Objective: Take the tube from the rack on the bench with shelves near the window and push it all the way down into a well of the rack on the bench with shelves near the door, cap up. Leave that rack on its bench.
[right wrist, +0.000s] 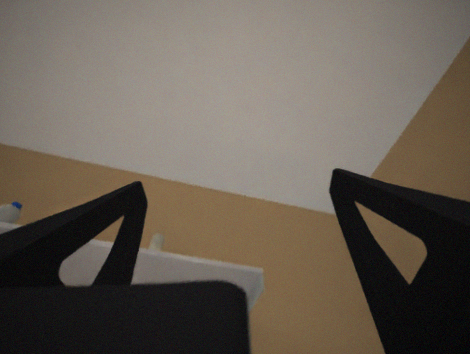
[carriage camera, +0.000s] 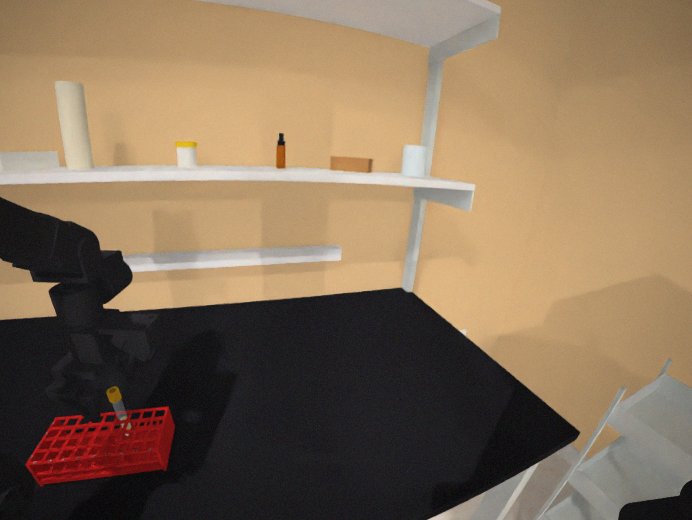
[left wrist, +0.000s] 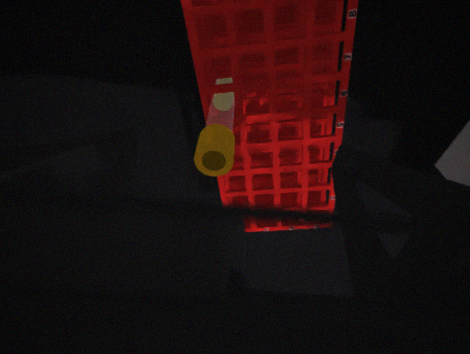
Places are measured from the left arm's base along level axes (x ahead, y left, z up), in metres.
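Where they show: left gripper, fingertip midpoint: (carriage camera: 112, 396) (left wrist: 236, 148); right gripper, fingertip midpoint: (right wrist: 237, 185).
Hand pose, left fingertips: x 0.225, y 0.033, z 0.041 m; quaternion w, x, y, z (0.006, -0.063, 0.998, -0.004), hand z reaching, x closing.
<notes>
Each offset is from my left fingertips to the top centre of the thing. "pt": to the spot under its first point. Level surfaces: height alone.
A tube with a yellow cap {0.004 m up, 0.010 m ahead, 0.007 m left} (carriage camera: 114, 394) (left wrist: 215, 150) stands cap up in a red rack {0.058 m down, 0.028 m back, 0.017 m left} (carriage camera: 168, 441) (left wrist: 320, 37). In the carriage view it is in the back part, toward the right end. The rack rests on the black bench top {0.115 m down} (carriage camera: 335, 391). My left gripper (carriage camera: 75, 399) (left wrist: 236, 148) is open above and behind the rack; its dark fingers barely show. In the left wrist view the cap is between the finger lines, left of the rack's middle; contact cannot be told. My right gripper (right wrist: 237, 185) is open and empty, pointing up toward the ceiling. A second rack does not show.
Above the bench a white shelf (carriage camera: 234, 174) holds a cream cylinder {pt 0.433 m up, 0.258 m ahead, 0.215 m left} (carriage camera: 74, 125), a yellow-lidded jar {pt 0.372 m up, 0.373 m ahead, 0.022 m left} (carriage camera: 186, 154), an amber bottle {pt 0.375 m up, 0.479 m ahead, 0.184 m right} (carriage camera: 280, 155), a brown box {pt 0.364 m up, 0.530 m ahead, 0.372 m right} (carriage camera: 350, 163) and a pale cup {pt 0.388 m up, 0.565 m ahead, 0.557 m right} (carriage camera: 413, 160). A shelf post (carriage camera: 414, 240) stands at the back right. A grey cart (carriage camera: 594, 427) stands beyond the bench's right edge.
</notes>
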